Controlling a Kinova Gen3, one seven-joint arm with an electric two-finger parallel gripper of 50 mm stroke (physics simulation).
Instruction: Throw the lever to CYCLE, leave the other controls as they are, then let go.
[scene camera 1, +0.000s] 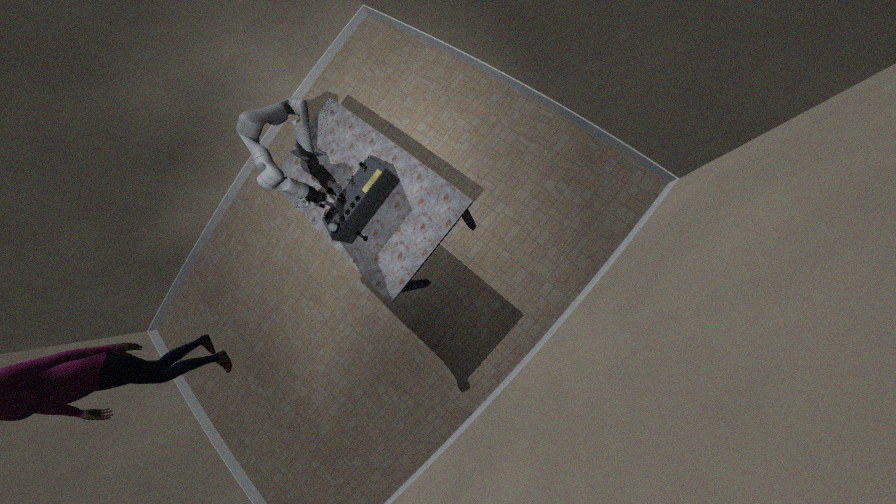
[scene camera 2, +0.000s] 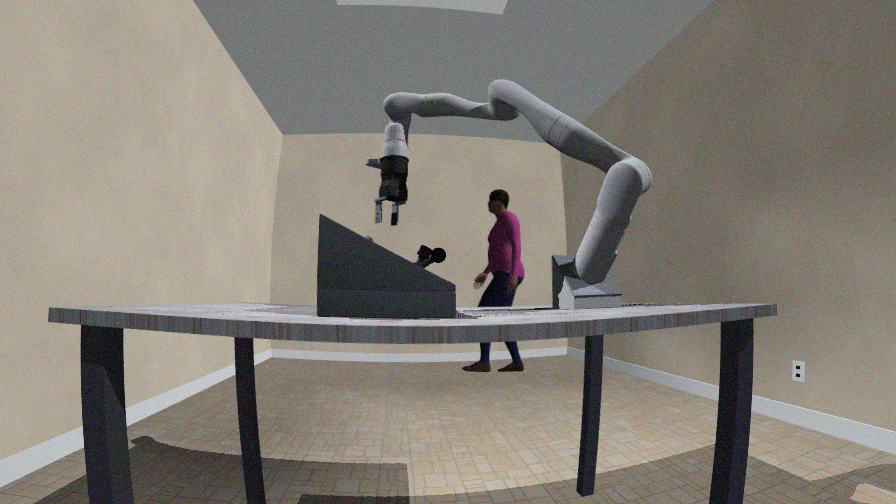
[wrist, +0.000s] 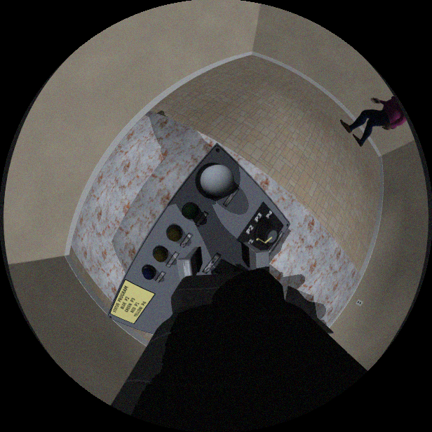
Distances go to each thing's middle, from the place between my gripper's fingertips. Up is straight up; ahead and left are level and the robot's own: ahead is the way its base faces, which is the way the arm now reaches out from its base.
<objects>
My hand is 110 mm to the right of the grey control panel (wrist: 218, 206) and 130 mm above it.
</objects>
